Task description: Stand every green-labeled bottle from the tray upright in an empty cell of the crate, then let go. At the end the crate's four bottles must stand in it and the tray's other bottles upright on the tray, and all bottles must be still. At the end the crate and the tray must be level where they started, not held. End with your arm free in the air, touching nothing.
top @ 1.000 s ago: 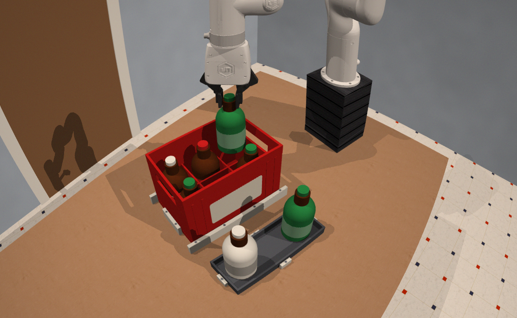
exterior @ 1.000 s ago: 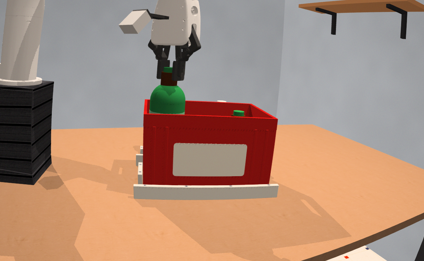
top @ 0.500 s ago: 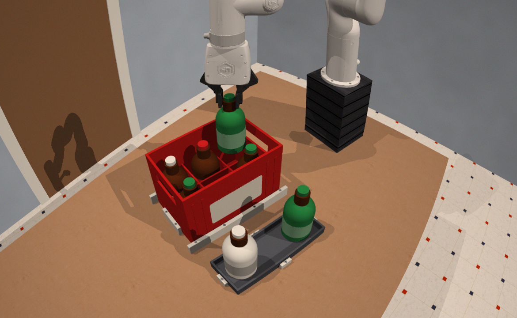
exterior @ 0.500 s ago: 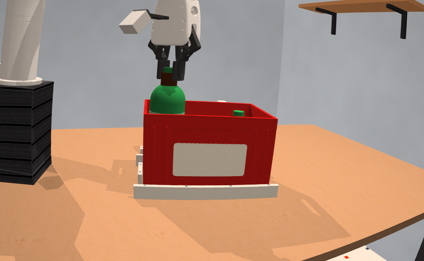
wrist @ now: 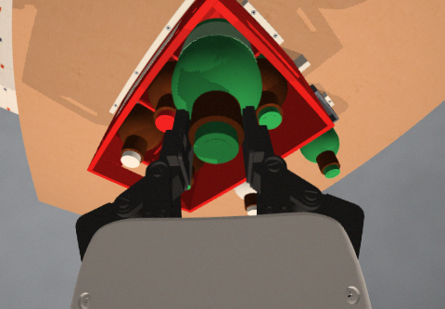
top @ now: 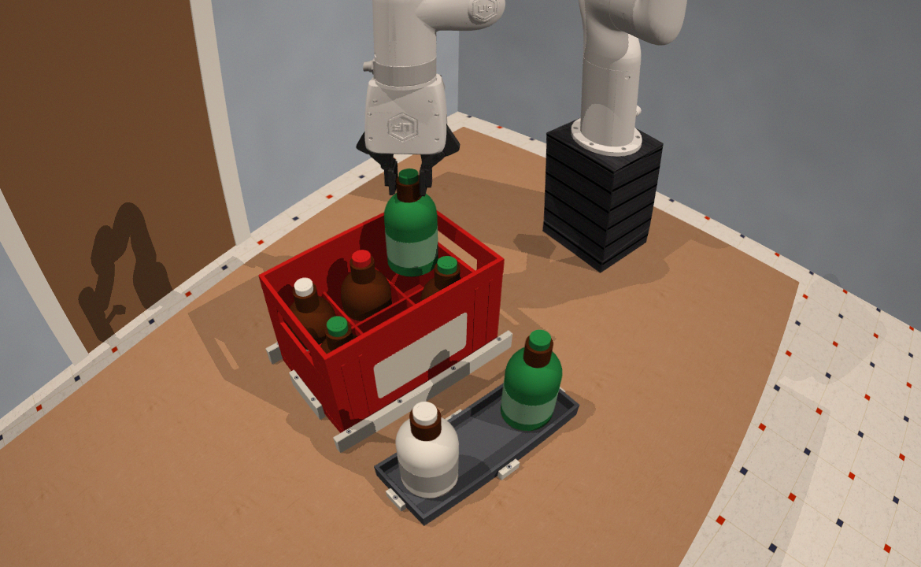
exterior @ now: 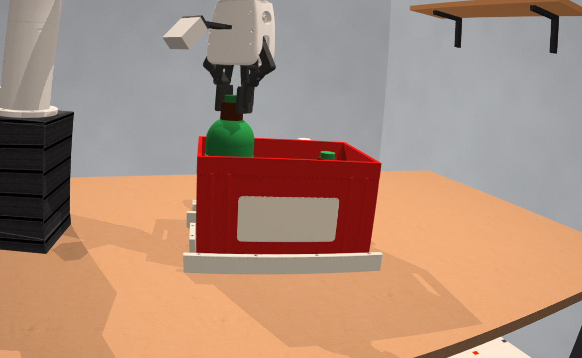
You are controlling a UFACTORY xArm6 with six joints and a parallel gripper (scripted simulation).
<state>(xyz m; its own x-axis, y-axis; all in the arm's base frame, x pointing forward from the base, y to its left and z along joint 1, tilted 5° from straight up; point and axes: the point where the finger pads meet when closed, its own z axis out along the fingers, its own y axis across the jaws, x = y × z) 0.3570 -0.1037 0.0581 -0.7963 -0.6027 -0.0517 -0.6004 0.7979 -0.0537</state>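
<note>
Now: hand 9 cm short of the crate, 3 cm to the right of it and 17 cm above it. The rest, counted from my hand: dark tray (12 cm ahead, 24 cm to the left, 24 cm below); green bottle (4 cm ahead, 25 cm to the left, 17 cm below); white-labeled bottle (20 cm ahead, 22 cm to the left, 17 cm below).
</note>
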